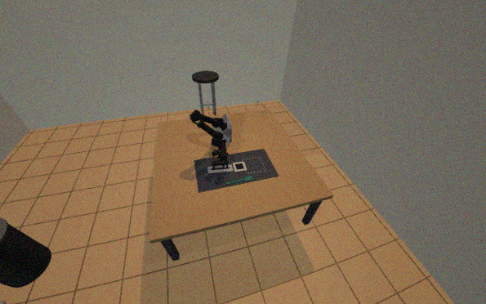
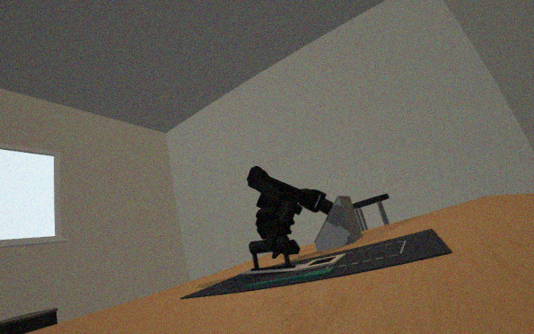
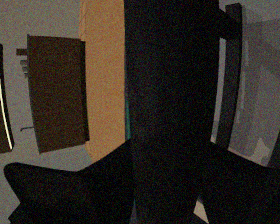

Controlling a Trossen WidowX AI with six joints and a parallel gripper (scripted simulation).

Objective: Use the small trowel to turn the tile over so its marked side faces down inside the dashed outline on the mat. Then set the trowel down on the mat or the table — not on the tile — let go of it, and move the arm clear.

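Now: the dark mat 3 cm behind my gripper tip, 10 cm to the left of it and 7 cm below it. Round my gripper tip: trowel 10 cm ahead, 14 cm to the left, 5 cm below; then tile 4 cm behind, 13 cm to the left, 5 cm below.
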